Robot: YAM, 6 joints.
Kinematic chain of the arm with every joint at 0, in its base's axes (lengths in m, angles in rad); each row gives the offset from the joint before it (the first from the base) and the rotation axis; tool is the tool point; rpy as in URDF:
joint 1: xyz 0 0 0.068 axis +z
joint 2: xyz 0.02 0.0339 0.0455 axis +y
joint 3: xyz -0.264 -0.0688 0 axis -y
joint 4: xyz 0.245 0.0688 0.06 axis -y
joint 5: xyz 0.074 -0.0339 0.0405 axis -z
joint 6: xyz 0.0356 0 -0.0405 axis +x
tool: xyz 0 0 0 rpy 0 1.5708 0
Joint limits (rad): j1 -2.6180..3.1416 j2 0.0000..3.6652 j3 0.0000..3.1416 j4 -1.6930..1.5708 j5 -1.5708..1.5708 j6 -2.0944..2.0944
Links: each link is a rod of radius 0.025 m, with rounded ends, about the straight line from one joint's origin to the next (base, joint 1, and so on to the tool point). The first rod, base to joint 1, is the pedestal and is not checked.
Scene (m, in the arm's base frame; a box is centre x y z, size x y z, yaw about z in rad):
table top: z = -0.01
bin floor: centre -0.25 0.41 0 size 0.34 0.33 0.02 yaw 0.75
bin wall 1: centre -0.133 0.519 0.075 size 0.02 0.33 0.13 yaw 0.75
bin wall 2: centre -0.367 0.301 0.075 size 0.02 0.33 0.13 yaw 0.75
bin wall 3: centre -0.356 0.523 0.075 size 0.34 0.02 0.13 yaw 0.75
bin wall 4: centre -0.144 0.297 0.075 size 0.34 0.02 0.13 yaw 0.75
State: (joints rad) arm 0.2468 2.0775 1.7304 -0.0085 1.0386 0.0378
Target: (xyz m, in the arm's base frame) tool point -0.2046 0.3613 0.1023
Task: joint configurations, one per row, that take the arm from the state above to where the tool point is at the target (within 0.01 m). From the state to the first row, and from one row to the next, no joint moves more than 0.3 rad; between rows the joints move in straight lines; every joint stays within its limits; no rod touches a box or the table.
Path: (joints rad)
1: 0.5198 2.0443 1.6810 -0.0293 1.0316 0.0378
2: 0.7928 2.0112 1.6317 -0.0501 1.0246 0.0378
3: 1.0658 1.9780 1.5823 -0.0709 1.0175 0.0378
4: 1.3388 1.9448 1.5330 -0.0918 1.0105 0.0378
5: 1.6118 1.9117 1.4836 -0.1126 1.0035 0.0378
6: 1.8848 1.8785 1.4342 -0.1334 0.9965 0.0378
7: 2.1578 1.8453 1.3849 -0.1542 0.9894 0.0378
8: 2.1572 1.9977 1.3275 -0.1595 0.9779 0.0378
9: 2.1567 2.1502 1.2701 -0.1648 0.9664 0.0378

